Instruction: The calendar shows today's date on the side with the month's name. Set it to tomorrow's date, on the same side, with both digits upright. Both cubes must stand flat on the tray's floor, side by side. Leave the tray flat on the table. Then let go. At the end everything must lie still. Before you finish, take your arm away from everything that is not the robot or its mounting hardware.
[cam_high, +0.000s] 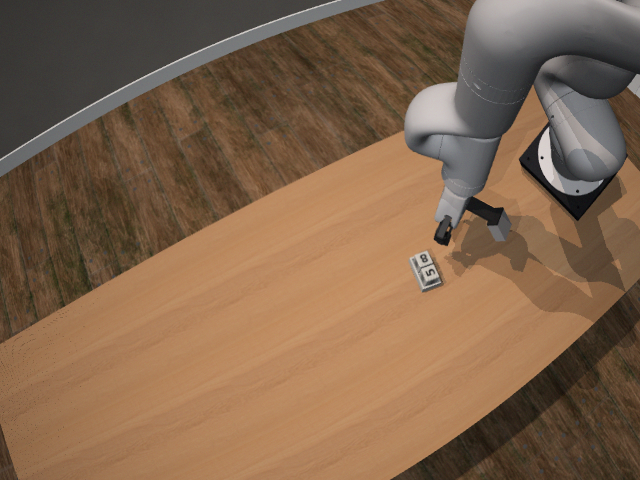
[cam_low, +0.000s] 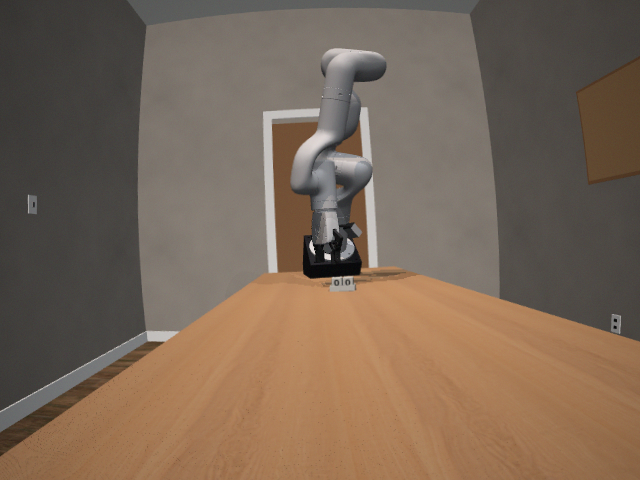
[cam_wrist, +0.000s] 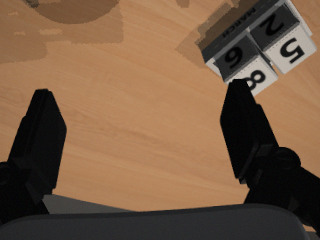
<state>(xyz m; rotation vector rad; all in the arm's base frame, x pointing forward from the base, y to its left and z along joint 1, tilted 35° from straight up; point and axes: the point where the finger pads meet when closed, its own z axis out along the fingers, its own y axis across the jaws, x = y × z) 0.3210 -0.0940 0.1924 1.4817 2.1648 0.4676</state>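
My hand is 8 cm short of the white digit cube, 6 cm above it and 1 cm to the right of it. The rest, counted from my hand: calendar tray: 8 cm below, 8 cm ahead, 3 cm to the left.
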